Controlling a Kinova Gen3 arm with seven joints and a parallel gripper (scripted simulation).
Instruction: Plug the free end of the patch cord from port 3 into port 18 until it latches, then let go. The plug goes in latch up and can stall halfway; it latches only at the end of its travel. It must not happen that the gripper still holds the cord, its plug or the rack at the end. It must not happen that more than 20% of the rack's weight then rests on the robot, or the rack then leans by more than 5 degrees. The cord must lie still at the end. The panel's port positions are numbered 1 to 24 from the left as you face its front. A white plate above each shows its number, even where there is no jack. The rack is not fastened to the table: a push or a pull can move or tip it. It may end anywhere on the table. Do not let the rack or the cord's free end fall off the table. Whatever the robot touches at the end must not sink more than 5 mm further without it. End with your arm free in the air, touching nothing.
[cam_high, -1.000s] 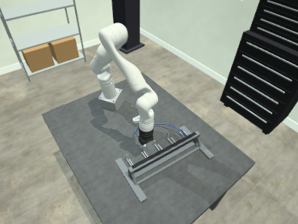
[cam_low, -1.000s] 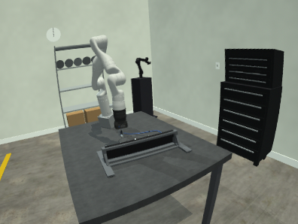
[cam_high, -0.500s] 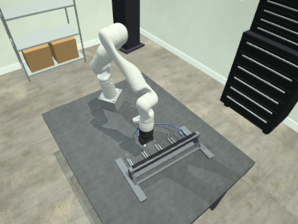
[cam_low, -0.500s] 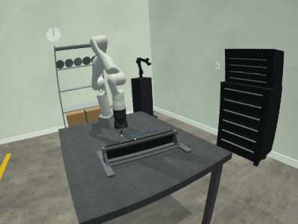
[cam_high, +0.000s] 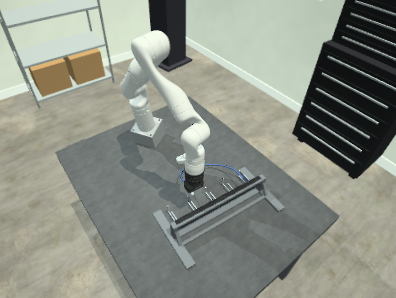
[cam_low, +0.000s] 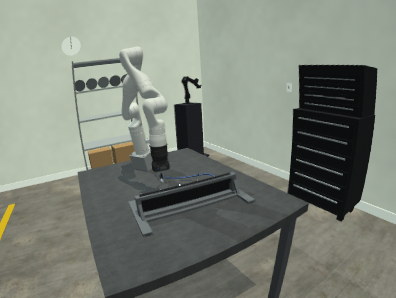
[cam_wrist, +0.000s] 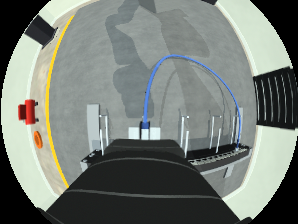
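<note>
My hand is 10 mm short of the plug and 10 mm above it.
</note>
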